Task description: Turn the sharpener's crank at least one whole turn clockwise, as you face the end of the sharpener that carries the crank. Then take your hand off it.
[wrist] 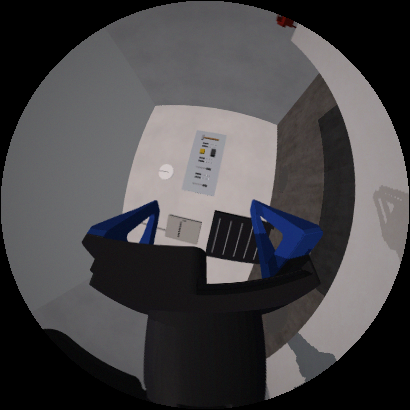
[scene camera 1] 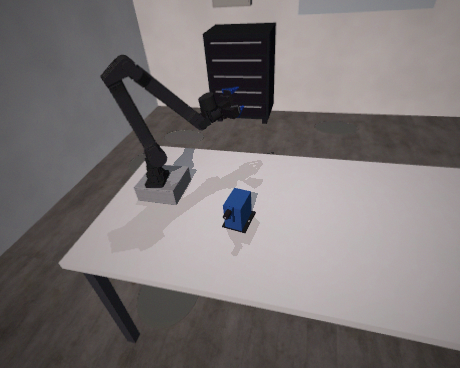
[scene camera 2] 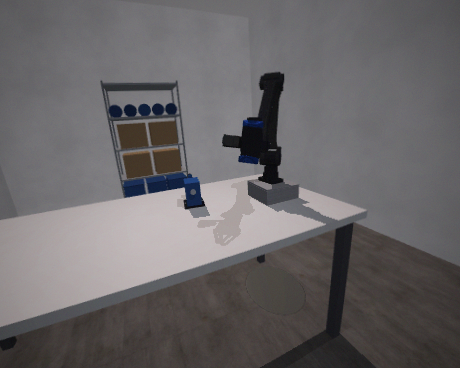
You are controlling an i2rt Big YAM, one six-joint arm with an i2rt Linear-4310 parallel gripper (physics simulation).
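Seen in the pictures: gripper, fingertip midpoint: [wrist: 204, 204] [scene camera 1: 240, 96] [scene camera 2: 248, 140]; arm's base, link origin: [scene camera 1: 157, 180] [scene camera 2: 270, 180].
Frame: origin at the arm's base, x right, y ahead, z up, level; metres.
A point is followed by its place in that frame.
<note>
A blue sharpener [scene camera 1: 241, 206] {x 0.222, y 0.412, z 0.046 m} [scene camera 2: 192, 186] {x 0.122, y 0.410, z 0.029 m} stands upright on a thin black base on the white table [scene camera 1: 350, 240] {x 0.267, y 0.826, z -0.081 m} [scene camera 2: 100, 250] {x -0.035, y 0.843, z -0.081 m}. Its crank [scene camera 1: 227, 214] {x 0.278, y 0.364, z 0.057 m}, with a dark knob, is on the end facing scene camera 1. Scene camera 2 shows the opposite end, with a pale round spot; the crank is mostly hidden there. My gripper [scene camera 1: 237, 99] {x -0.319, y 0.384, z 0.264 m} [scene camera 2: 251, 141] {x -0.319, y 0.384, z 0.264 m} [wrist: 204, 204] {x -0.319, y 0.384, z 0.264 m} has blue fingers spread wide, open and empty. It is high above the table, well apart from the sharpener and crank. The sharpener does not show in the wrist view.
The arm's grey base block [scene camera 1: 156, 194] {x 0.073, y 0.009, z -0.027 m} [scene camera 2: 274, 193] {x -0.116, y 0.083, z -0.026 m} stands on the table near one end. A black drawer cabinet [scene camera 1: 240, 67] [wrist: 232, 237] stands by the wall beyond the table. A shelf rack [scene camera 2: 140, 86] stands behind the table in scene camera 2.
</note>
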